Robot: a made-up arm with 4 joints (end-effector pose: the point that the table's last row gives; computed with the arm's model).
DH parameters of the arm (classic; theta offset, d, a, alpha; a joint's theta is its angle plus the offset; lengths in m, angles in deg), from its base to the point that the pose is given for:
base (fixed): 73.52 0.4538 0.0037 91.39
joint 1: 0 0.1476 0.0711 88.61
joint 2: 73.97 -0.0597 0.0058 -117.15
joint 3: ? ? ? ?
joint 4: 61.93 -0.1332 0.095 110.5
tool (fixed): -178.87 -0.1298 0 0
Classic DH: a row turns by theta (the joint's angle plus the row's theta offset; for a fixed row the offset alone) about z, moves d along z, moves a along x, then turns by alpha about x.
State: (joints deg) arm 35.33 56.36 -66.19 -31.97
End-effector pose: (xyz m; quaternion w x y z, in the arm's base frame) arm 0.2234 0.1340 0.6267 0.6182 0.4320 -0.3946 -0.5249
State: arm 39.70 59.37 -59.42 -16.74
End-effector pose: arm 0.2466 0.0918 0.6335 0.5144 0.3837 -0.4756 -0.6016
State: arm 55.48 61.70 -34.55 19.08
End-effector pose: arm 0.2259 -0.0254 0.6631 0.1812 0.3012 -0.6344 -0.6885
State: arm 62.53 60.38 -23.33 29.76
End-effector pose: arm 0.1940 -0.0597 0.6707 0.0441 0.2948 -0.6659 -0.6839
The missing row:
joint 3: -89.79 0.001 0.0551 -90.4
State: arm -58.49 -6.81 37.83 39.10
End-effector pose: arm 0.0361 0.0715 0.3973 0.4422 0.7145 -0.4156 0.3482
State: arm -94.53 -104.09 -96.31 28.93
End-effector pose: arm 0.0231 0.0798 0.3640 0.9466 -0.1575 0.2346 0.1551
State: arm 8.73 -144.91 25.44 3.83
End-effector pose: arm 0.1663 -0.1026 0.4189 0.3022 -0.8101 -0.3241 -0.3839
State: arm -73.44 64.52 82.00 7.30
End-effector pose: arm 0.1681 -0.0766 0.2887 0.3560 0.1234 -0.2592 0.8893
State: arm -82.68 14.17 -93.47 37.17
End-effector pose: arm 0.2554 0.0582 0.2857 0.6154 -0.3433 -0.7033 -0.0936
